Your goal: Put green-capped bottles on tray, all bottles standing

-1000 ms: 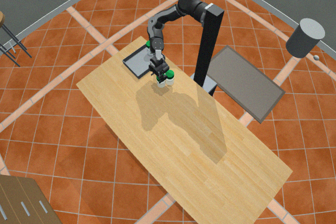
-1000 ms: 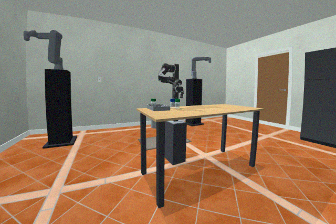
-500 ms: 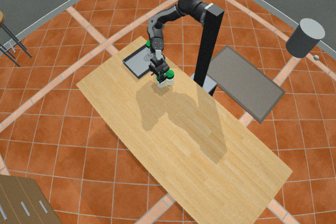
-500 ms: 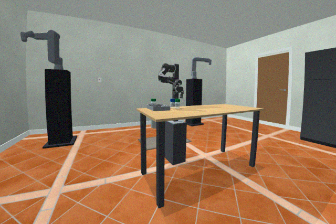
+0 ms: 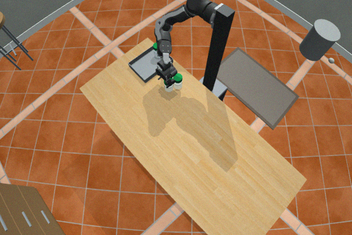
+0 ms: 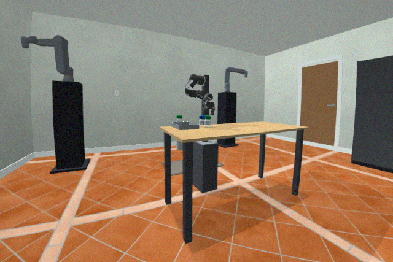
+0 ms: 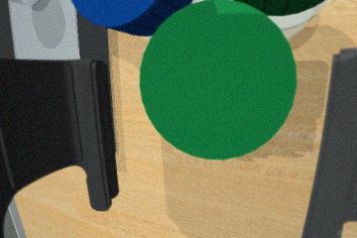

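The blue-capped bottle is 70 mm behind my hand, 30 mm to the right of it and 70 mm below it. From my hand the other things lie so: tray 60 mm behind, 220 mm to the right, 100 mm below.
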